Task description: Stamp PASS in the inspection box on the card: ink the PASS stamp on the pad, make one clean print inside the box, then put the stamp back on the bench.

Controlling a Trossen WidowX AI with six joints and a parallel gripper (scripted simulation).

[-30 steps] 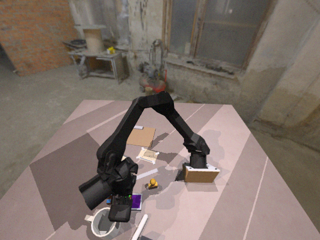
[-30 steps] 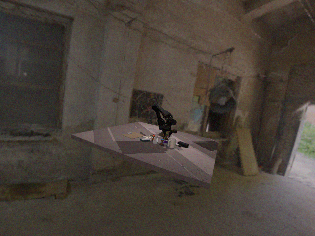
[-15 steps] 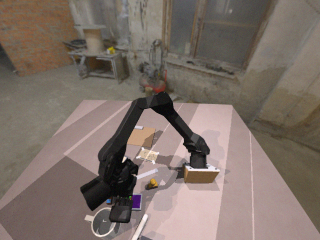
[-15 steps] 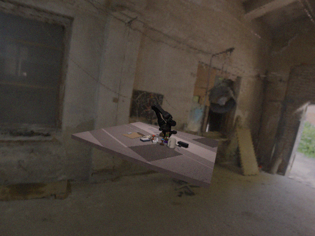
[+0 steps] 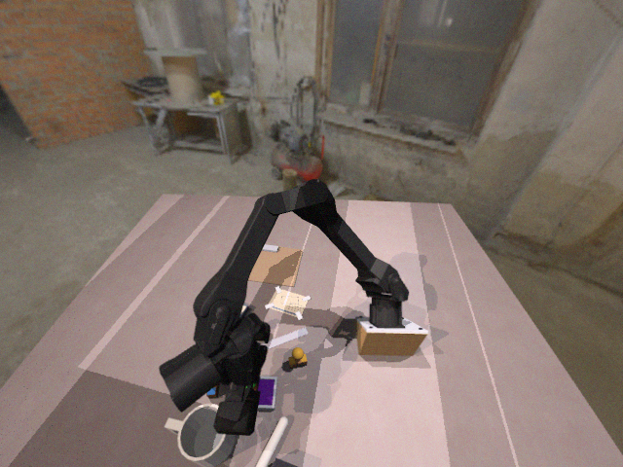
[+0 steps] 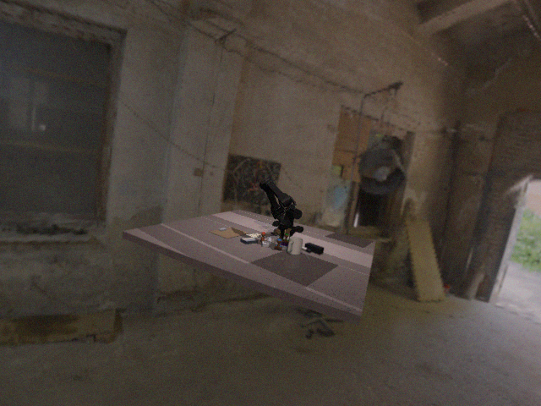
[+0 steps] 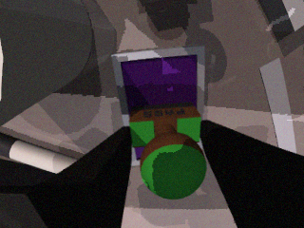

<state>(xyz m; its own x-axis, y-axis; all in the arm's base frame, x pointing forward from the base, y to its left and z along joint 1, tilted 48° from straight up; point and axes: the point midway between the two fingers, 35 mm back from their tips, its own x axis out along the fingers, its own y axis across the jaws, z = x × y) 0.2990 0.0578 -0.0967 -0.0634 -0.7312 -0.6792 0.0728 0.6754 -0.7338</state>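
Now: the purple ink pad 4 cm below my gripper tip. The rest, counted from my gripper tip: mug 8 cm ahead, 8 cm to the left, 1 cm below; green stamp right at my gripper tip; blue stamp 9 cm ahead, 1 cm to the right, 2 cm below.
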